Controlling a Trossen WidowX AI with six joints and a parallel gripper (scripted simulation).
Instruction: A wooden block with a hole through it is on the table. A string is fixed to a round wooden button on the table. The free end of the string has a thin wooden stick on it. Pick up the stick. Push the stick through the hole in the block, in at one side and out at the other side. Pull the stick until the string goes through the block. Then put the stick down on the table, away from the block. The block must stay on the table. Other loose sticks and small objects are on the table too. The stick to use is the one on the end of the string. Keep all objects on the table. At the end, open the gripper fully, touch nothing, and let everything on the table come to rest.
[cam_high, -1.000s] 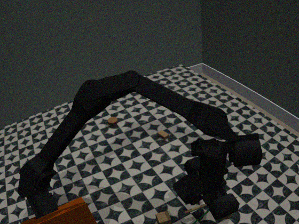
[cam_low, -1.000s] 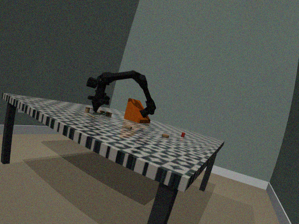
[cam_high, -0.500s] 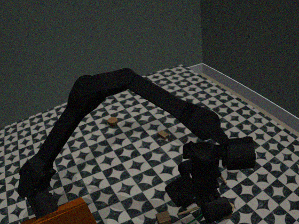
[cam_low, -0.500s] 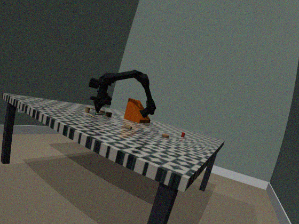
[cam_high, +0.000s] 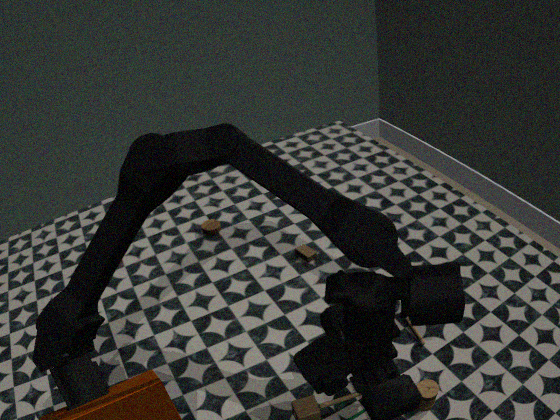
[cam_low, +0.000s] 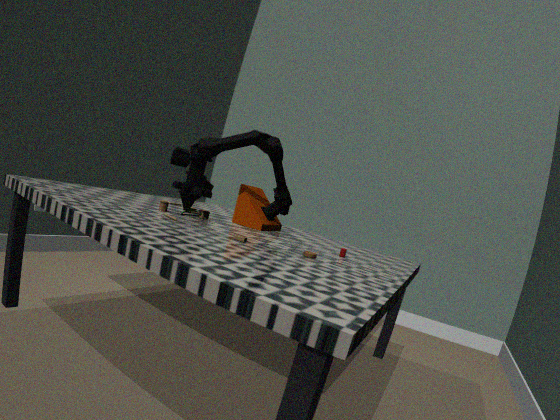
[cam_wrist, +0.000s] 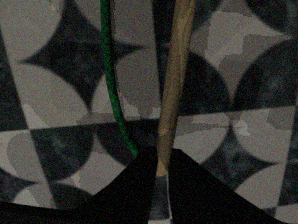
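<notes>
My gripper tip is now 8 cm past the tan wooden block and 3 cm to the right of it. The rest, counted from my gripper tip: round wooden button 20 cm behind, 11 cm to the right, 1 cm below; wooden cylinder 5 cm ahead, 7 cm to the right; thin wooden stick 1 cm behind.
</notes>
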